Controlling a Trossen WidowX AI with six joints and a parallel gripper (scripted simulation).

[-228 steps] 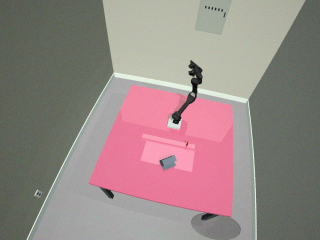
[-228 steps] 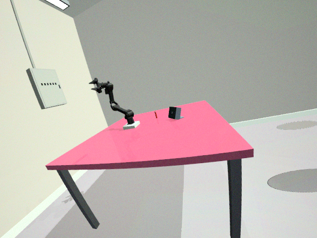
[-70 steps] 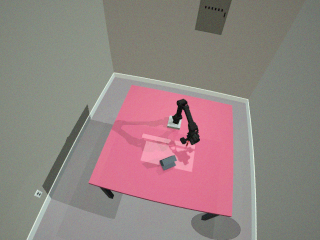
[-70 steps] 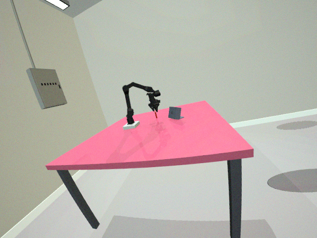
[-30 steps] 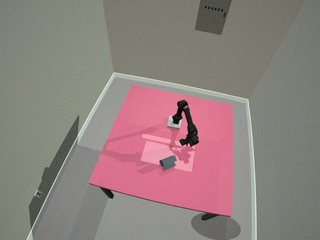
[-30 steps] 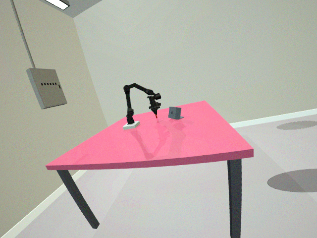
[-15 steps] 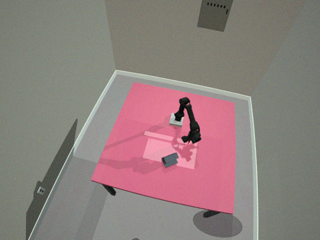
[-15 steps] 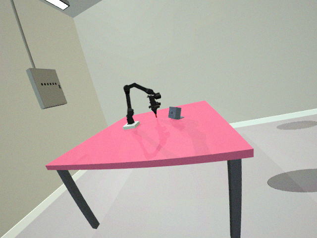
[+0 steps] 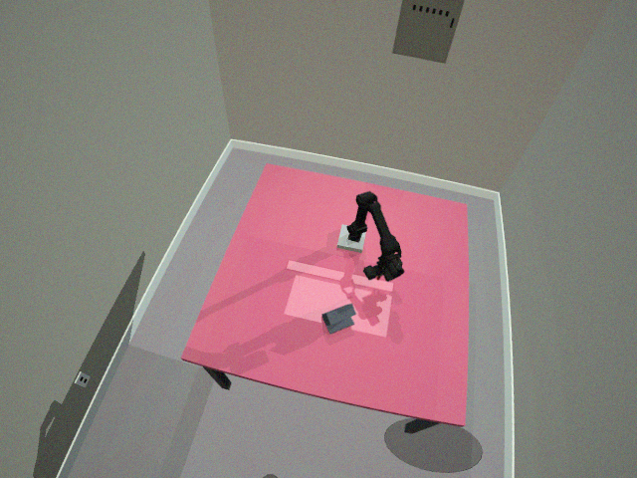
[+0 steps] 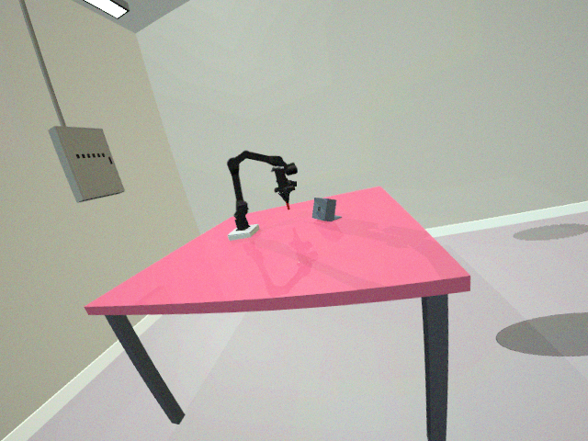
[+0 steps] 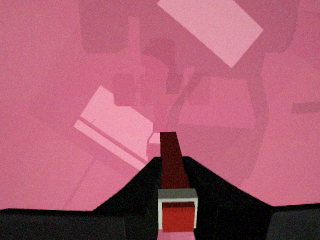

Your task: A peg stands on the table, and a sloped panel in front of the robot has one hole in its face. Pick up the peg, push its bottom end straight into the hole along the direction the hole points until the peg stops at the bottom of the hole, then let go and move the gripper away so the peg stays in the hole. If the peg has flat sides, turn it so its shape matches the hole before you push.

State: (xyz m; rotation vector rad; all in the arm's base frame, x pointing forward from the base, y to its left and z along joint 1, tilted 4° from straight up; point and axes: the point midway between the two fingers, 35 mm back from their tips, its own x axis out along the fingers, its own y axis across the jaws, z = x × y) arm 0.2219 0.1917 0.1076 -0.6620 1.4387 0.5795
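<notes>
My gripper tip is now 24 cm short of the sloped panel, 13 cm to the left of it and 4 cm above it. Also, from my gripper tip: peg: 2 cm above.
</notes>
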